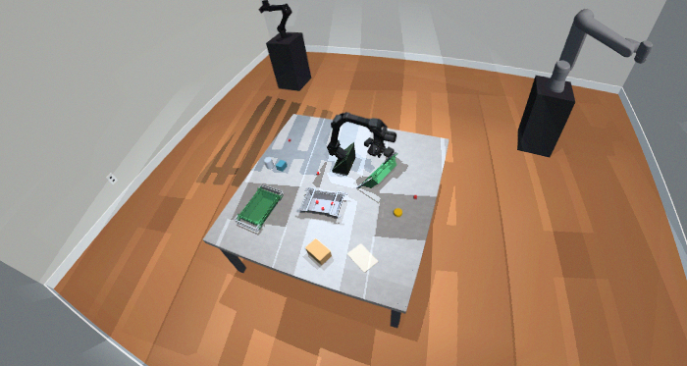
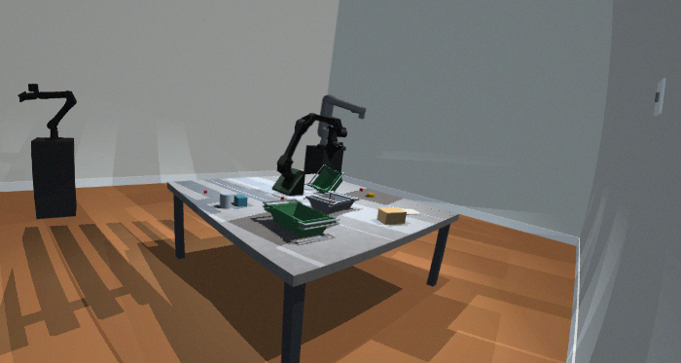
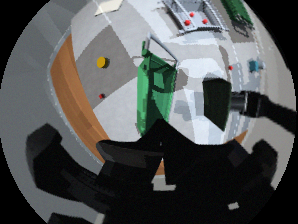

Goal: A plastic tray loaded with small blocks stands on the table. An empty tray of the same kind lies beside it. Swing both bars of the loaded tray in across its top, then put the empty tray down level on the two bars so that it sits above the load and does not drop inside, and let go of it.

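Now: gripper tip 130 mm above the green tray, 20 mm to the left of it and 10 mm past it. From my gripper tip the other things lie so: cream pad: 570 mm ahead, 200 mm below, 100 mm to the left; then yellow disc: 220 mm ahead, 190 mm to the left, 190 mm below; then cardboard box: 630 mm ahead, 170 mm below, 140 mm to the right.
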